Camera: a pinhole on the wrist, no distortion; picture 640 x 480 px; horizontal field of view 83.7 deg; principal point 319.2 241.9 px. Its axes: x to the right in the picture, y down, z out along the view. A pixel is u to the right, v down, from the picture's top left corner.
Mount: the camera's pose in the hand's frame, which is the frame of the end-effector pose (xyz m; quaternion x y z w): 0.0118 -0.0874 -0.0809 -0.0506 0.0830 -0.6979 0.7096
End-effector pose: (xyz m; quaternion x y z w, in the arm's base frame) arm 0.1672 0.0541 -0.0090 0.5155 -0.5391 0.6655 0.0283
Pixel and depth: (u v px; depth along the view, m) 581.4 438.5 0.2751
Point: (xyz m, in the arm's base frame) 0.3428 -0.0456 0.3330
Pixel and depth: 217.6 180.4 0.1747
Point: 0.2523 -0.0078 0.0221
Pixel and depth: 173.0 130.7 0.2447
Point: 0.2923 -0.0697 -0.0422
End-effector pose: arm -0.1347 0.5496 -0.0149 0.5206 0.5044 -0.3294 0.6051
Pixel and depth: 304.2 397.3 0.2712
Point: -0.1210 0.3942 -0.2189
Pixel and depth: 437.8 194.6 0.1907
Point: -0.2467 0.4103 -0.0905
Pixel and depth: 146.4 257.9 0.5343
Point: 0.1588 0.1680 -0.1205
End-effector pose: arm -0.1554 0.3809 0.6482 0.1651 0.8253 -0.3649 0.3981
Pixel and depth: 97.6 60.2 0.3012
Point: 0.0794 0.2536 0.5696
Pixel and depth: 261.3 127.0 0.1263
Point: -0.1662 0.2933 0.6648
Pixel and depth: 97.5 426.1 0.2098
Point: -0.1739 0.3210 0.4640
